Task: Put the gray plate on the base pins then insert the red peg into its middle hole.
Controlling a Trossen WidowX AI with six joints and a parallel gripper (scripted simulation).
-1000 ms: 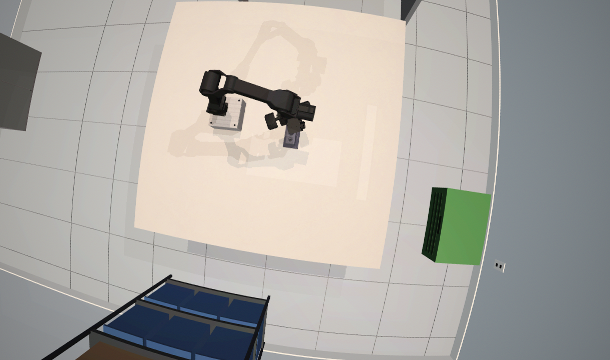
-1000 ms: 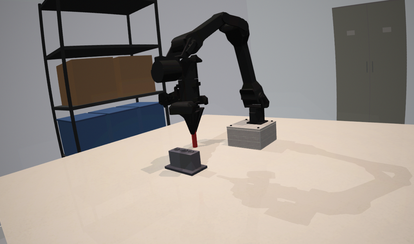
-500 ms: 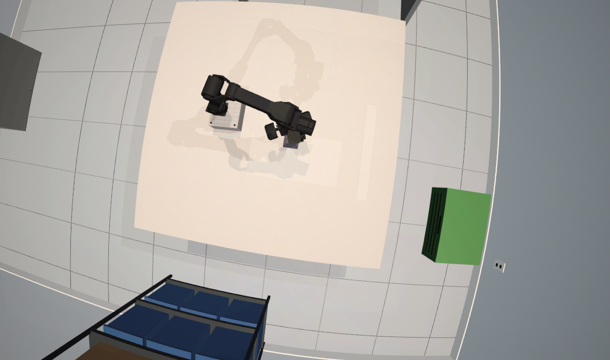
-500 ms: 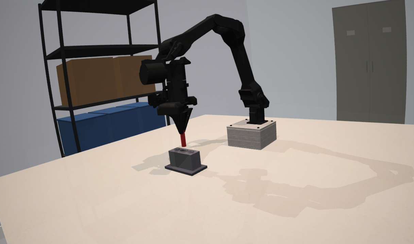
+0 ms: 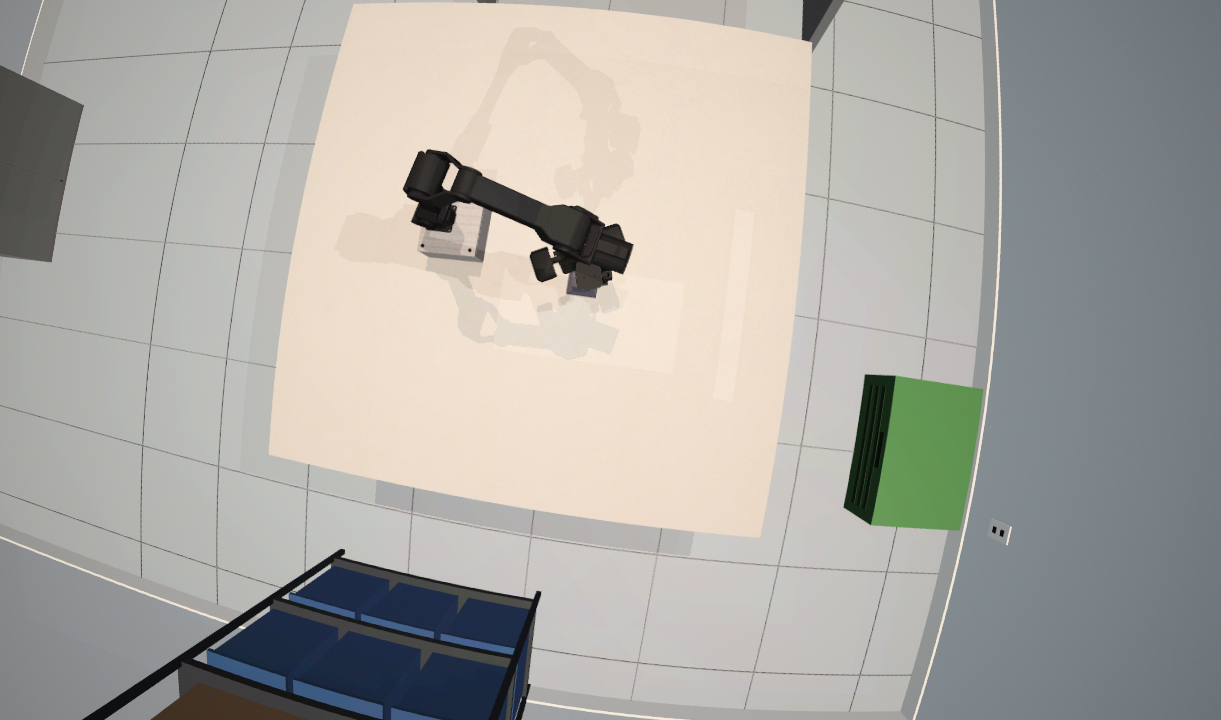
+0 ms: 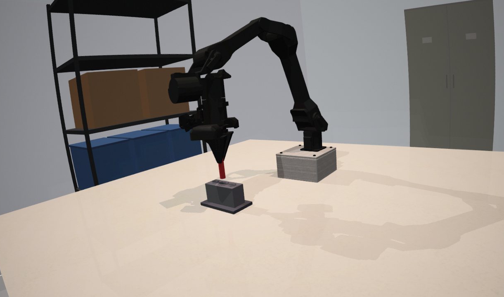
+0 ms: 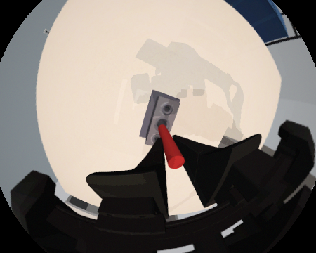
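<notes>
My gripper tip is now right at the red peg. Also, from my gripper tip: gray plate: 70 mm below; dark flat base: 110 mm below.
</notes>
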